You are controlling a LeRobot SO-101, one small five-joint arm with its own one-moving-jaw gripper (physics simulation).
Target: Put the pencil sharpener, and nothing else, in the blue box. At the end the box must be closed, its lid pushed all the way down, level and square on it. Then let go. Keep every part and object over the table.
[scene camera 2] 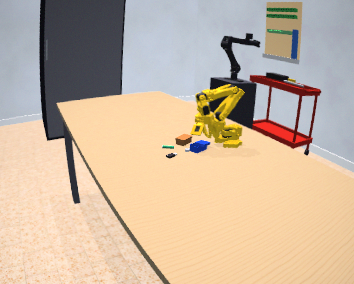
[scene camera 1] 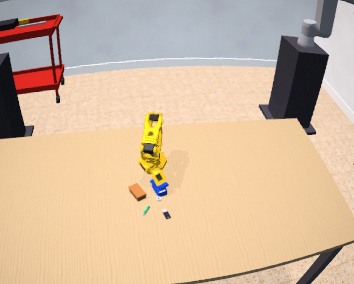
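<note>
The blue box stands on the table in front of the arm. A blue part sticks out on its arm side; whether this is the lid, and how it sits, is too small to tell. My gripper is shut and empty, low on the arm side of the box; in scene camera 1 the yellow wrist part covers its jaws. A small whitish piece lies close to the front of the box. I cannot tell whether it is the pencil sharpener. The inside of the box is hidden.
A brown block lies beside the box. A green stick and a small black piece with a light end lie farther out on the table.
</note>
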